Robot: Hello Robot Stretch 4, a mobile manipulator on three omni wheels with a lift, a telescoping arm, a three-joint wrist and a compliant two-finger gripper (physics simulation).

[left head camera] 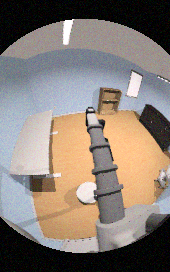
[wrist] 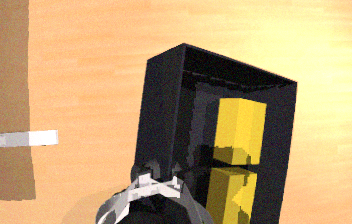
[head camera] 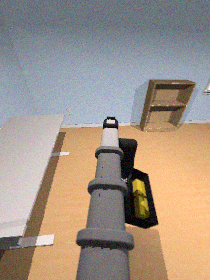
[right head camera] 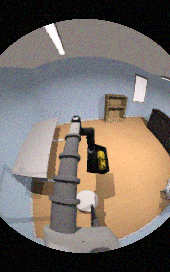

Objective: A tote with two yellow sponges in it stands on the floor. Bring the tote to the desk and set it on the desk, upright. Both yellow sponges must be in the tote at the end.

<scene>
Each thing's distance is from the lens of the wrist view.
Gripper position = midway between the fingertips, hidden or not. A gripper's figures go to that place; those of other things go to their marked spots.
gripper (wrist: 162, 172): 26 cm
black tote (wrist: 182, 88): 32 cm
</scene>
